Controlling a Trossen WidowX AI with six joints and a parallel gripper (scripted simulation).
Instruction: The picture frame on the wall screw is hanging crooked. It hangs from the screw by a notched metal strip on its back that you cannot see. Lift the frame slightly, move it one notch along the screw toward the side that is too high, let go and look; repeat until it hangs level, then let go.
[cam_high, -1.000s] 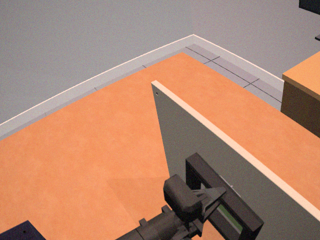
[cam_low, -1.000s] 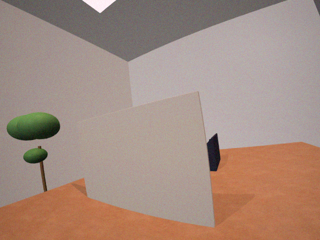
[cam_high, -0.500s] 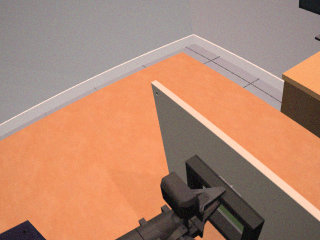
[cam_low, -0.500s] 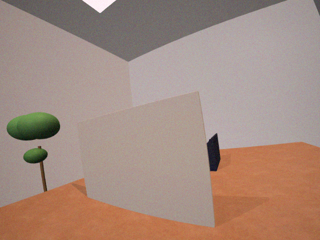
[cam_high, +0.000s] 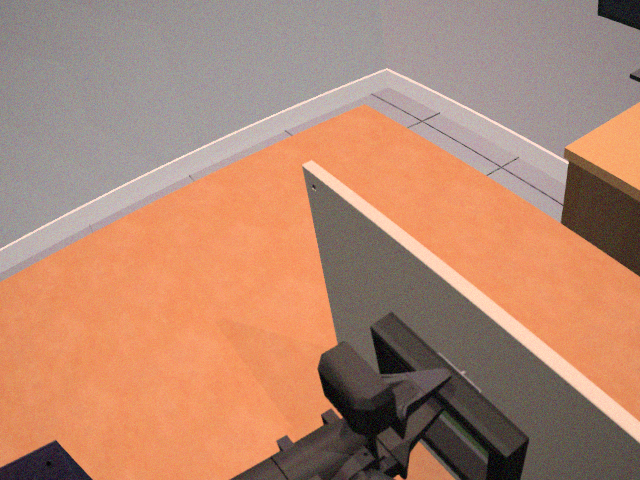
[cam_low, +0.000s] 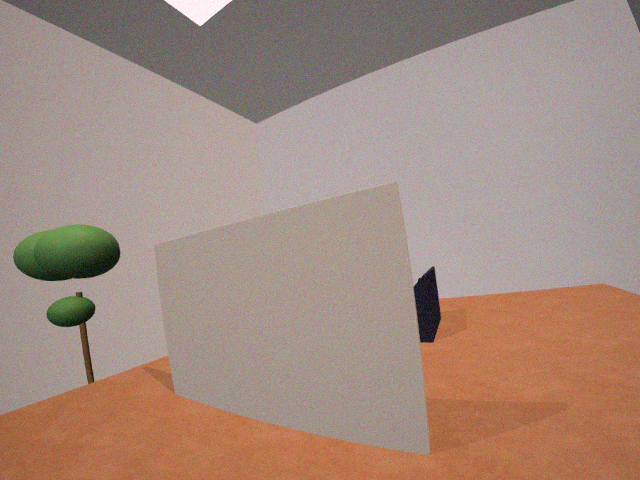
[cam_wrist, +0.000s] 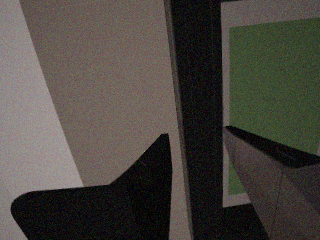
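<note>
The picture frame is 60 mm below my gripper tip and 10 mm ahead of it. Round my gripper tip: wall panel (60 mm below, 20 mm ahead).
</note>
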